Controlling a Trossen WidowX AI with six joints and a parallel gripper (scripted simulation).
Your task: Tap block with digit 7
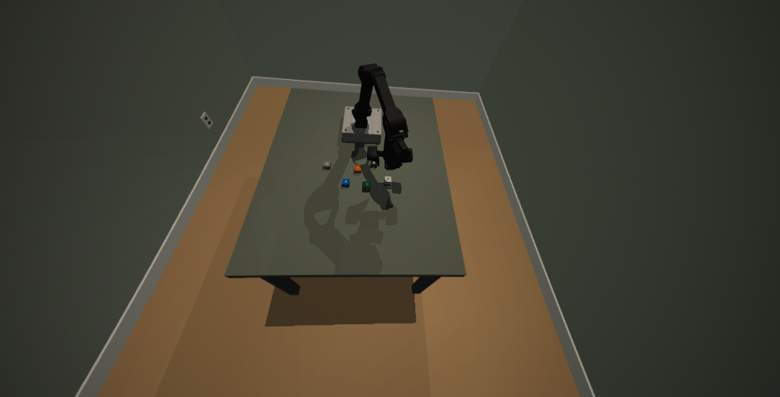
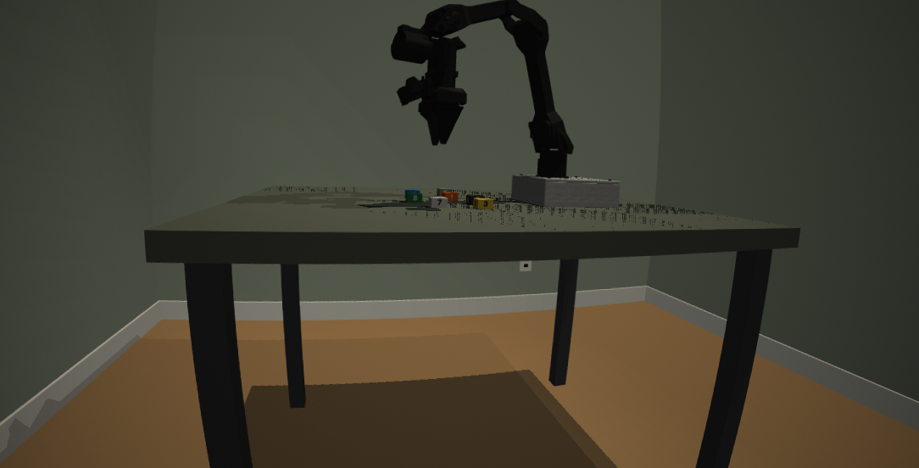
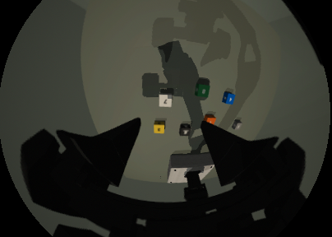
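My gripper tip is now 10 mm to the right of the white block and 110 mm above it. From my gripper tip the other things lie so: yellow block: 90 mm behind, 20 mm to the left, 110 mm below; black block: 100 mm behind, 60 mm to the right, 110 mm below; green block: 30 mm ahead, 90 mm to the right, 110 mm below.
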